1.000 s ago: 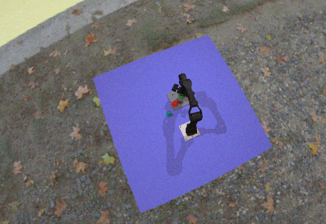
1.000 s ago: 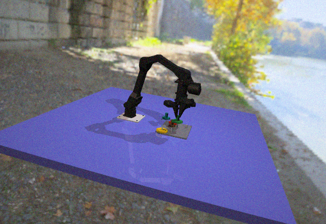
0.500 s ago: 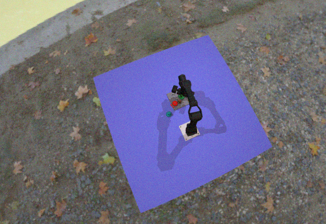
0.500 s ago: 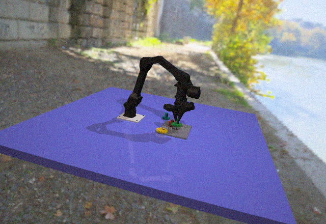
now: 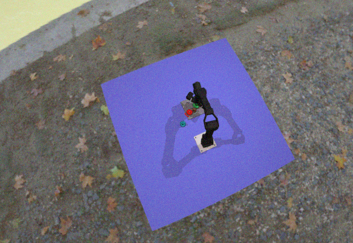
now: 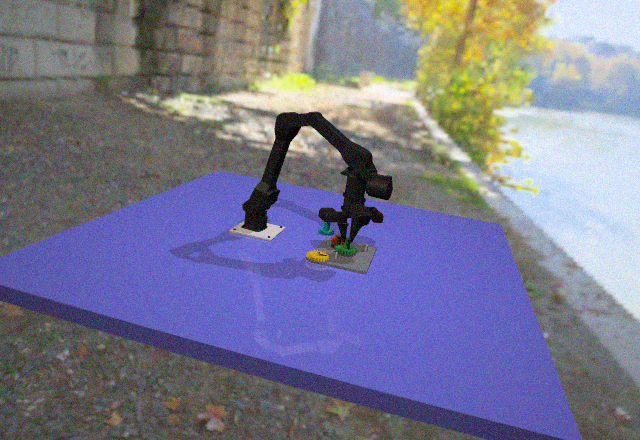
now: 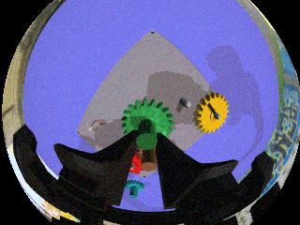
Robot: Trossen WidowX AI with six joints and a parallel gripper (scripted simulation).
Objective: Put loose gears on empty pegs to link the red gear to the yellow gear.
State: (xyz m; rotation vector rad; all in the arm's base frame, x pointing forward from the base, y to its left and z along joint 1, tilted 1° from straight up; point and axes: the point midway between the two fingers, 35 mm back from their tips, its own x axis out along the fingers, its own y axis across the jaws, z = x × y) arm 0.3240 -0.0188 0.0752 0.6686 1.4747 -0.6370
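My gripper tip is 40 mm past the brown gear, 30 mm to the right of it and 20 mm above it. From my gripper tip the other things lie so: green gear: 10 mm below; red gear: 70 mm to the left, 40 mm behind, 30 mm below; yellow gear: 80 mm to the right, 60 mm behind, 30 mm below.
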